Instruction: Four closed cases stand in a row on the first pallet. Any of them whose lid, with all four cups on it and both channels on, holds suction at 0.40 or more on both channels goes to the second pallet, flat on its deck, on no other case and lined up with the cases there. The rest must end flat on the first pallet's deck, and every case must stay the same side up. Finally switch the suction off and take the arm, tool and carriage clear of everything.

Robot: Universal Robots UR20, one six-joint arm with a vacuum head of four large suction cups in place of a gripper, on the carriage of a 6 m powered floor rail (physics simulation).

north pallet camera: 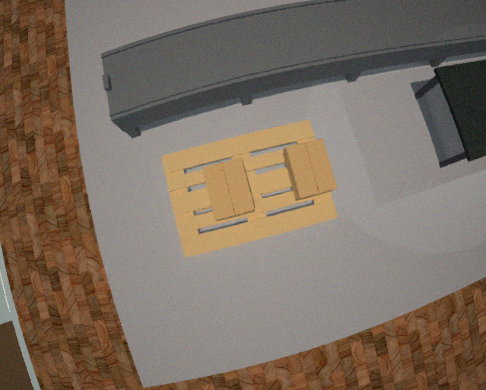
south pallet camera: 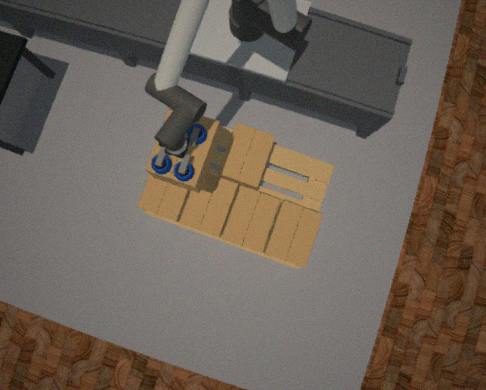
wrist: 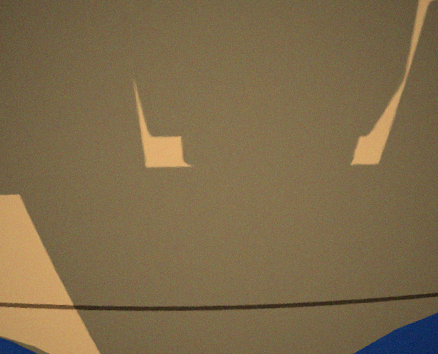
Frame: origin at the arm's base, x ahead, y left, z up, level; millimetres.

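Seen in the pictures: hand at its tool point: (wrist: 204, 244); arm's base at its link origin: (south pallet camera: 248, 25).
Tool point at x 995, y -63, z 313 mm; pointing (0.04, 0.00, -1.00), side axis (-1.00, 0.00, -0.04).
Observation:
Offsets run from my tool point to a thing's top centre. "*": to the spot under its first point. Level surfaces: height alone.
My suction head (south pallet camera: 179, 150) has its blue cups on the lid of a held case {26 mm back, 4 mm left, 28 mm up} (south pallet camera: 202, 155). That case is right side up above the back left of the second pallet (south pallet camera: 317, 167), and its shadow falls to its right. One cup is hidden by the wrist. In the wrist view the lid {* 12 mm back, 29 mm right, 21 mm up} (wrist: 250, 225) fills the picture, with its dark seam and parts of two cups at the bottom. On the second pallet, another case {206 mm back, 311 mm left, 524 mm down} (south pallet camera: 248, 155) stands in the back row and a front row of cases {200 mm ahead, 473 mm left, 524 mm down} (south pallet camera: 250, 215) stands side by side. Two cases (north pallet camera: 229, 189) (north pallet camera: 311, 169) lie flat and apart on the first pallet (north pallet camera: 225, 241).
The grey floor rail (north pallet camera: 250, 55) (south pallet camera: 350, 75) runs behind both pallets. The carriage (south pallet camera: 215, 47) is on it behind the second pallet, and the arm (south pallet camera: 181, 45) reaches forward from there. A dark table {353 mm down} (north pallet camera: 467, 105) (south pallet camera: 9, 60) stands between the pallets.

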